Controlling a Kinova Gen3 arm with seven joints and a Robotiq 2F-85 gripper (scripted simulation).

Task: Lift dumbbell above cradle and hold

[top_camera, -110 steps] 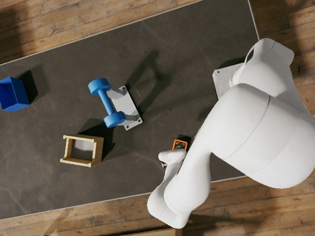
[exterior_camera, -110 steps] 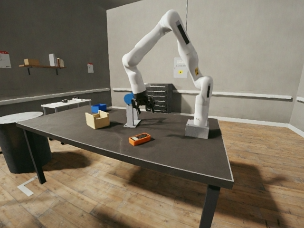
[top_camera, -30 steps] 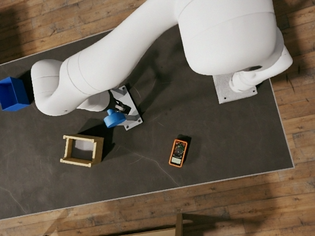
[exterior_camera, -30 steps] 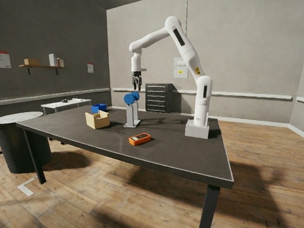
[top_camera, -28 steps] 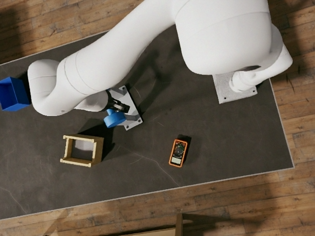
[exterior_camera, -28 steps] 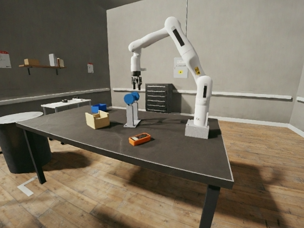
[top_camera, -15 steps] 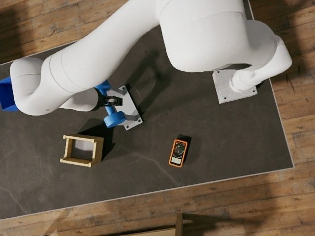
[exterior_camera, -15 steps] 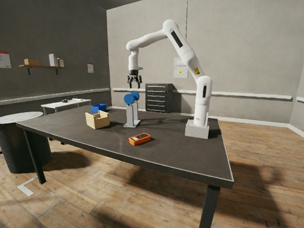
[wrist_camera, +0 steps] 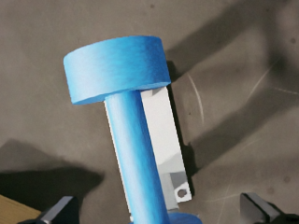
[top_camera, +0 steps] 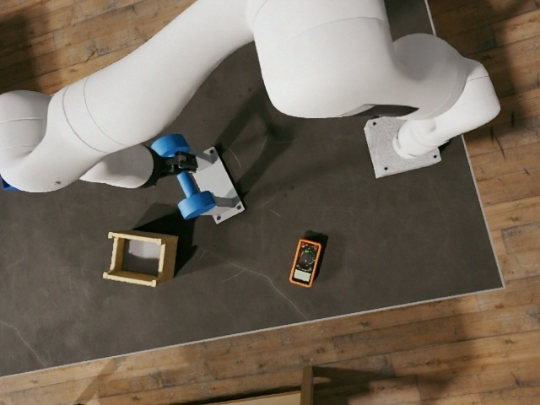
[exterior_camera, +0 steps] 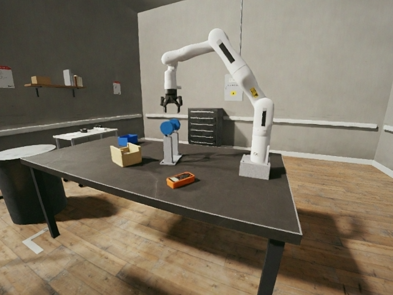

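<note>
Now: the blue dumbbell 20 mm ahead of my hand, 10 mm to the right of it and 90 mm below it. Also, from my hand: grey cradle: 20 mm ahead, 10 mm to the right, 230 mm below.
</note>
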